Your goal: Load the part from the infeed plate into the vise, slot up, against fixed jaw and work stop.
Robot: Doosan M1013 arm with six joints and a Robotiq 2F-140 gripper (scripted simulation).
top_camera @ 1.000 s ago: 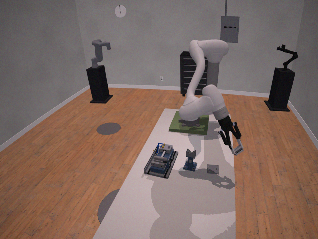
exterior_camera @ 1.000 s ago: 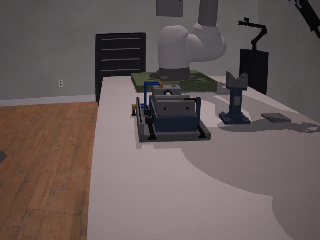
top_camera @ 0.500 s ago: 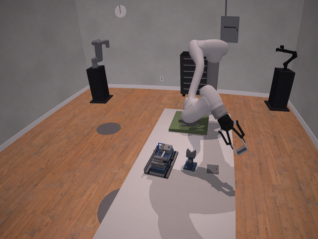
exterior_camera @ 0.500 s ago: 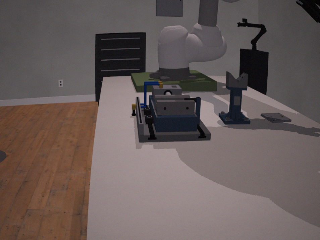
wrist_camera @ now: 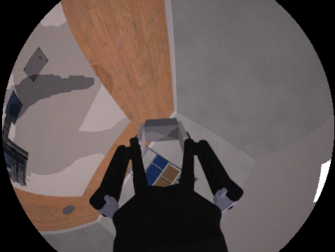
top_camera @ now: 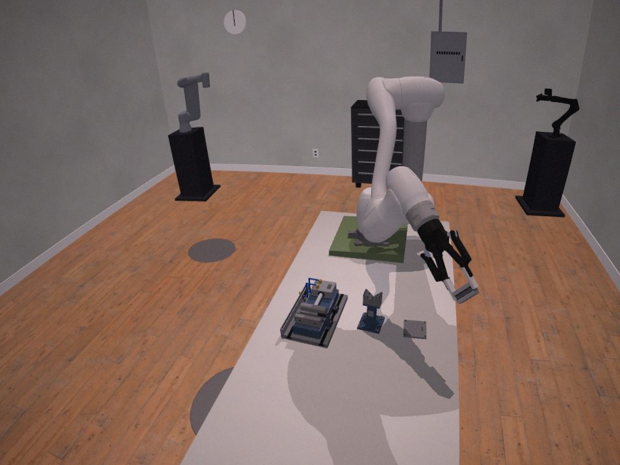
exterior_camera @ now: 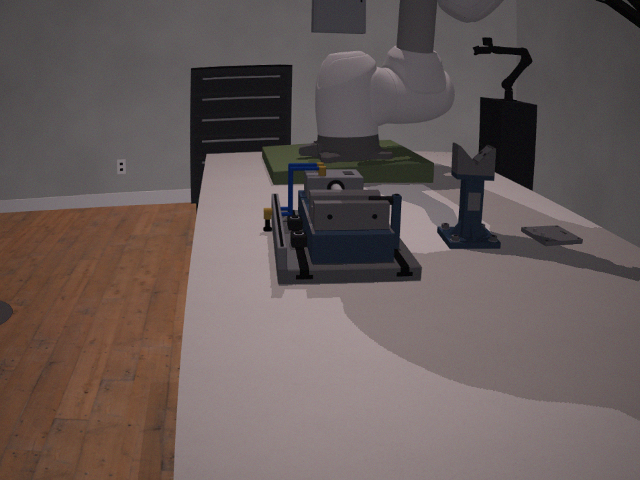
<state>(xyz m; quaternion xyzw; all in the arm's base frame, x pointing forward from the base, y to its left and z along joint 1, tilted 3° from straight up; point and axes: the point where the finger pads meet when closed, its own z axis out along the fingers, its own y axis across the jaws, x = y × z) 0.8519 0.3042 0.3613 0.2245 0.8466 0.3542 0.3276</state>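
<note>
Right now my hand is 20 mm short of the grey part, 10 mm to the right of it and 10 mm above it. From my hand the other things lie so: vise 260 mm behind, 480 mm to the right, 380 mm below.
</note>
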